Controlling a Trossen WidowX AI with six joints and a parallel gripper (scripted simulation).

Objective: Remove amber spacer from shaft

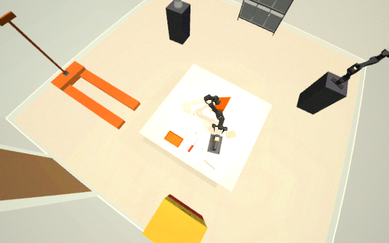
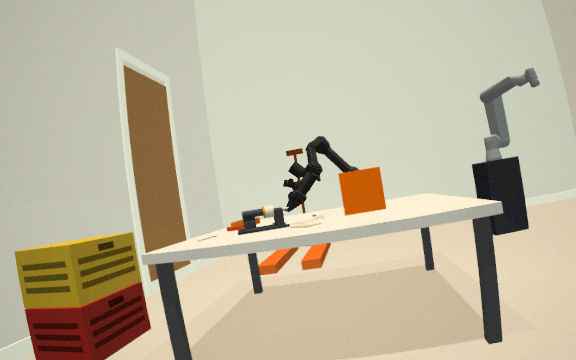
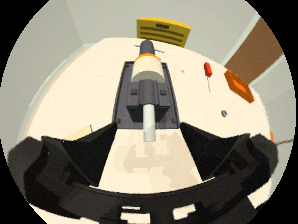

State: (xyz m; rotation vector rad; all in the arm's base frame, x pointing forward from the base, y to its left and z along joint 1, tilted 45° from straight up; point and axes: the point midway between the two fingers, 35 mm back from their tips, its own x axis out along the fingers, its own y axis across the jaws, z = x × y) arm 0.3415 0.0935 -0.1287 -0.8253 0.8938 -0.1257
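Right now the grey shaft is 60 mm ahead of my gripper tip, 20 mm to the left of it and 10 mm above it. From my gripper tip the other things lie so: beige card 90 mm behind, 160 mm to the left, 60 mm below; white spacer 80 mm ahead, 20 mm to the left, 10 mm above; dark shaft fixture 120 mm ahead, 30 mm to the left, 20 mm below.
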